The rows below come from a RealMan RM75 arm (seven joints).
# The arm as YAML. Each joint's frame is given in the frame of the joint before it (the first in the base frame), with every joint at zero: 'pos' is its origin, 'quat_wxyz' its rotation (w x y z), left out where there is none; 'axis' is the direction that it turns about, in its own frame. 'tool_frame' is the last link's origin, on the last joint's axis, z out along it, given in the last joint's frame.
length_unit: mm
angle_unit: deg
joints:
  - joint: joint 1
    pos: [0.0, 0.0, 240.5]
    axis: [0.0, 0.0, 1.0]
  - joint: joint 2
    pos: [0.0, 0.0, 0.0]
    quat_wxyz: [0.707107, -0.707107, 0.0, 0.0]
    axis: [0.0, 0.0, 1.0]
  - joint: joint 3
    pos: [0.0, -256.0, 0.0]
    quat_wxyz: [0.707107, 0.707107, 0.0, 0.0]
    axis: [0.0, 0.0, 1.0]
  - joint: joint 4
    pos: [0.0, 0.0, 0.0]
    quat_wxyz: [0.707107, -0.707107, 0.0, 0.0]
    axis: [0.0, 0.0, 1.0]
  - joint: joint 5
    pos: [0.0, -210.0, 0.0]
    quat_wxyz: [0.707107, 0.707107, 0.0, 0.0]
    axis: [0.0, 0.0, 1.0]
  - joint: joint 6
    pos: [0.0, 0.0, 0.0]
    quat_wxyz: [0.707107, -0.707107, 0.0, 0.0]
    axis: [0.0, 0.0, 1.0]
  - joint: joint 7
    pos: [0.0, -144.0, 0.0]
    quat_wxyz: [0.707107, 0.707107, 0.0, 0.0]
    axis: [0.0, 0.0, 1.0]
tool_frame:
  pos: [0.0, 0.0, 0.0]
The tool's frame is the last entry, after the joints.
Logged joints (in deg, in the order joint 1, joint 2, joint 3, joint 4, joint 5, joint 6, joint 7), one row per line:
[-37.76 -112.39 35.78 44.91 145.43 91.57 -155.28]
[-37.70 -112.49 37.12 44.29 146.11 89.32 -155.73]
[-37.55 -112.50 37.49 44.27 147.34 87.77 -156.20]
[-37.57 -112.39 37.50 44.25 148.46 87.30 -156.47]
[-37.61 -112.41 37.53 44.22 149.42 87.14 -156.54]
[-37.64 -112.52 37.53 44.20 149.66 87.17 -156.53]
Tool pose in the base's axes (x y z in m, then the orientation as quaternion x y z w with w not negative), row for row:
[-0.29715 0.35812 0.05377 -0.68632 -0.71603 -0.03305 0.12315]
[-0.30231 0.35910 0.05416 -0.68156 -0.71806 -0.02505 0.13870]
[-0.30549 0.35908 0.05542 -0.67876 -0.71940 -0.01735 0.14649]
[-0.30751 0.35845 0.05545 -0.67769 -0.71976 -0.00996 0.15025]
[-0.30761 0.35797 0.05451 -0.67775 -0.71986 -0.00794 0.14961]
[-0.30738 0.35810 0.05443 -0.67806 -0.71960 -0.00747 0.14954]
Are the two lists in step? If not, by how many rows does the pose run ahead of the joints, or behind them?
The pose runs 1 row ahead of the joints: the pose in row i belongs to the joints in row i + 1.
